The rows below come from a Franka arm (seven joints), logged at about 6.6 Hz.
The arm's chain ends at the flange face. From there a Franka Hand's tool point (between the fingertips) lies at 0.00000 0.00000 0.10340 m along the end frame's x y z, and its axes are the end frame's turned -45 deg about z.
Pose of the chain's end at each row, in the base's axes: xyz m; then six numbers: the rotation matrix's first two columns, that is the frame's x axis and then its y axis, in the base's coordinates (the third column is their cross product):
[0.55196 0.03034 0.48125 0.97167 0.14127 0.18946 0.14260 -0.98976 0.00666]
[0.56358 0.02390 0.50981 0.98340 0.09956 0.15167 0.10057 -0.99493 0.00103]
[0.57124 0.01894 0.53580 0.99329 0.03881 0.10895 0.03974 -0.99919 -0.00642]
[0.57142 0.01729 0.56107 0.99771 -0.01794 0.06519 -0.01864 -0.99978 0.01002]
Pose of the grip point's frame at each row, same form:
[0.57145 0.03246 0.37973 0.58624 0.79976 0.12926 0.78791 -0.59997 0.13868]
[0.57919 0.02537 0.40761 0.62426 0.77392 0.10652 0.76648 -0.63312 0.10798]
[0.58247 0.02005 0.43302 0.67426 0.73398 0.08158 0.73046 -0.67909 0.07250]
[0.57814 0.01613 0.45789 0.71867 0.69427 0.03901 0.69231 -0.71964 0.05318]

